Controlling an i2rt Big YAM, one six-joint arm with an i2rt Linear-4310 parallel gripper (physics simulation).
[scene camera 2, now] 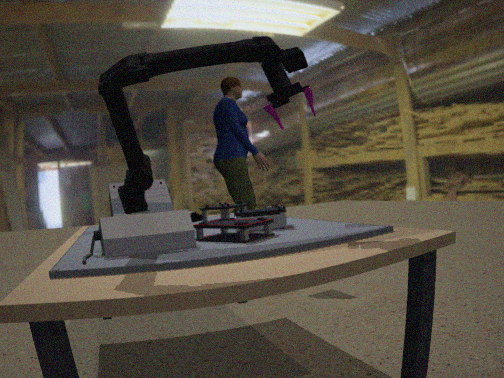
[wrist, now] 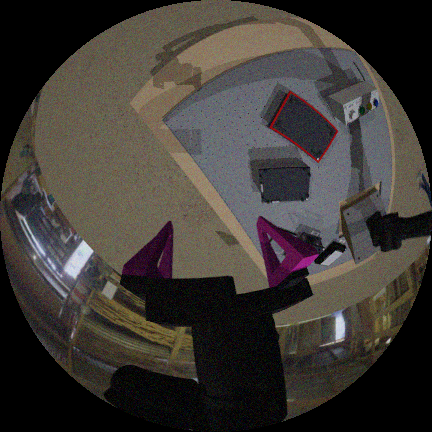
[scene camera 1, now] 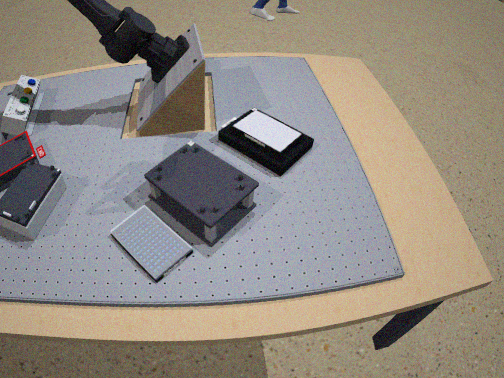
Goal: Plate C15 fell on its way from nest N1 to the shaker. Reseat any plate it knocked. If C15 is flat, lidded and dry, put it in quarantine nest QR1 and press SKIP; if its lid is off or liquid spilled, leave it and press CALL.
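Places are measured from the arm's base along level axes (x ahead, y left, z up), in millimetres.
Where they show: gripper, fingertip midpoint: (scene camera 2: 299, 122) (wrist: 215, 222); arm's base, origin of the base link: (scene camera 2: 132, 199) (wrist: 376, 228) (scene camera 1: 171, 59).
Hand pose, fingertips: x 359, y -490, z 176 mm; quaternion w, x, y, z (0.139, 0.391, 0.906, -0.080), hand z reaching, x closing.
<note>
Things, the pixels of their centre, and the offset from my fingertips. "spot": a spot on its surface instead. Level surfaces: height alone.
- grey perforated board, its level: dz -287 mm
- red-edged raised nest, body centre: (scene camera 1: 5, 163) (scene camera 2: 233, 229) (wrist: 304, 126) dz -264, dx -206, dy +39 mm
- grey box with a dark top, surface spot: (scene camera 1: 30, 192) (wrist: 284, 190) spot: dz -233, dx -54, dy +150 mm
- button box, body centre: (scene camera 2: 144, 231) (scene camera 1: 21, 104) (wrist: 357, 99) dz -246, dx -436, dy +42 mm
- black box with a white top, body centre: (scene camera 1: 267, 132) (wrist: 331, 257) dz -257, dx -119, dy +657 mm
A pale plate with a grid of wells (scene camera 1: 151, 242) lies flat on the grey perforated board (scene camera 1: 310, 270), beside a dark two-level stand (scene camera 1: 202, 182). Its label is unreadable, and I cannot tell whether a lid covers it. No liquid is visible around it. A red-edged raised nest (scene camera 1: 12, 152) (scene camera 2: 235, 223) (wrist: 304, 125) has a small red tag, blurred but apparently QR1. A grey box with a dark top (scene camera 1: 30, 192) (wrist: 285, 184) stands near it. The button box (scene camera 1: 19, 107) (scene camera 2: 147, 235) (wrist: 355, 102) has coloured buttons. My gripper (scene camera 2: 298, 122) (wrist: 215, 222) is open and empty, high above the table.
A black box with a white top (scene camera 1: 267, 131) (wrist: 331, 252) stands behind the two-level stand. The slanted arm mount (scene camera 1: 185, 102) (scene camera 2: 157, 195) (wrist: 356, 220) rises at the back. A person (scene camera 2: 232, 130) in blue stands beyond the table. My right finger hides part of the board in the wrist view.
</note>
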